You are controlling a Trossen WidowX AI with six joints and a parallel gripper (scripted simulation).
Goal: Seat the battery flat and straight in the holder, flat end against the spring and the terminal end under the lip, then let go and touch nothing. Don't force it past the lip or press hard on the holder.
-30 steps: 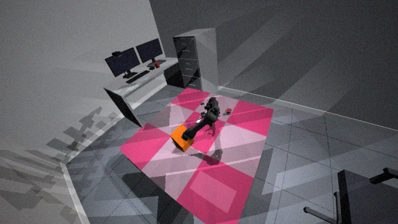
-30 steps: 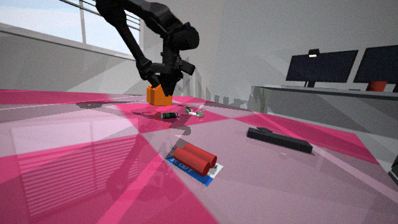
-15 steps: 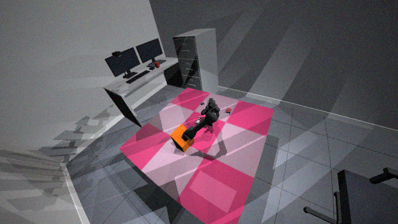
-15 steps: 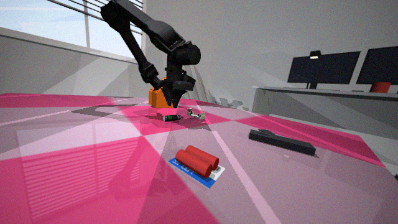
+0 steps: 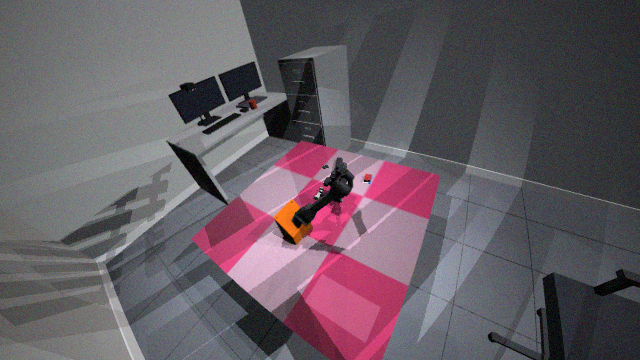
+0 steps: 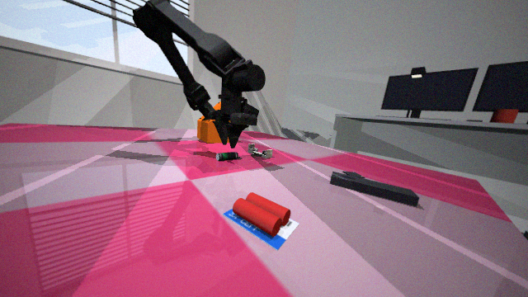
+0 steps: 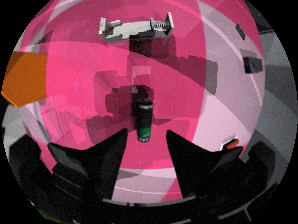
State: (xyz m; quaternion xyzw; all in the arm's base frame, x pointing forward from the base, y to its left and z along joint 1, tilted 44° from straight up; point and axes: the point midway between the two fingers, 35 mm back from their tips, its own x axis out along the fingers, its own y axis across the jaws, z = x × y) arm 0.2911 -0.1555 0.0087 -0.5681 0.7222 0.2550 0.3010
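My gripper tip is now 30 mm above the battery. From my gripper tip the other things lie so: flat black bar (350 mm ahead, 140 mm to the left, 30 mm below).
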